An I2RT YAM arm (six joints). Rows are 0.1 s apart.
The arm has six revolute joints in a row. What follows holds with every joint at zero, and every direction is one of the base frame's. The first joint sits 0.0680 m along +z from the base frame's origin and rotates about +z. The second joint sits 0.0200 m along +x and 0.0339 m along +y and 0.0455 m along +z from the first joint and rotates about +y. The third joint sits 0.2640 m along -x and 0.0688 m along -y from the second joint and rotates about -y. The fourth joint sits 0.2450 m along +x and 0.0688 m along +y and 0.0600 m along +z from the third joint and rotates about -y. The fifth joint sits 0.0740 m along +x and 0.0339 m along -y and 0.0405 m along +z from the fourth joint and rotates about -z. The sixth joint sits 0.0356 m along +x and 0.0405 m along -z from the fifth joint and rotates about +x. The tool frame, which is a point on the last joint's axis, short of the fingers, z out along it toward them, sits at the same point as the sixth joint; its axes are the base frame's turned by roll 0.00, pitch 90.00 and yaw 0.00 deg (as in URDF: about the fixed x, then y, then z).
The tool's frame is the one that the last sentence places.
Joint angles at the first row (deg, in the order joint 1, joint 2, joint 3, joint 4, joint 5, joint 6):
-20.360 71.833 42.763 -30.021 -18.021 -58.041
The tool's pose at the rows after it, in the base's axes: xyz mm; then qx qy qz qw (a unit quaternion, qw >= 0):
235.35 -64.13 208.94 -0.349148 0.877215 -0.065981 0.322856
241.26 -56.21 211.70 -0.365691 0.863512 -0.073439 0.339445
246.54 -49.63 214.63 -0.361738 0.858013 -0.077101 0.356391
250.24 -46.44 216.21 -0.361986 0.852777 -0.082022 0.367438
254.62 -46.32 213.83 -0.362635 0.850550 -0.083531 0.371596
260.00 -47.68 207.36 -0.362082 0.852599 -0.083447 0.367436
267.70 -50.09 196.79 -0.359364 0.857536 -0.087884 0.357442
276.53 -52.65 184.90 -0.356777 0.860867 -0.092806 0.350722
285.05 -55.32 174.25 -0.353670 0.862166 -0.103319 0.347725
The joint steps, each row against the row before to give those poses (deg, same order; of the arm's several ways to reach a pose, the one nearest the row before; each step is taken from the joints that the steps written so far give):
2.688 0.174 0.023 4.349 1.136 2.338
2.186 0.000 -0.002 2.492 0.153 0.044
1.837 -0.001 -0.001 2.537 0.504 2.252
0.939 0.177 0.003 1.879 0.327 0.808
0.240 1.092 -0.001 1.683 -0.001 0.153
0.001 1.989 0.001 1.529 0.285 -0.022
0.001 3.059 -0.001 2.251 1.159 -0.021
0.000 3.477 0.001 3.060 0.984 0.022
0.000 3.213 -0.002 3.543 1.268 -0.022

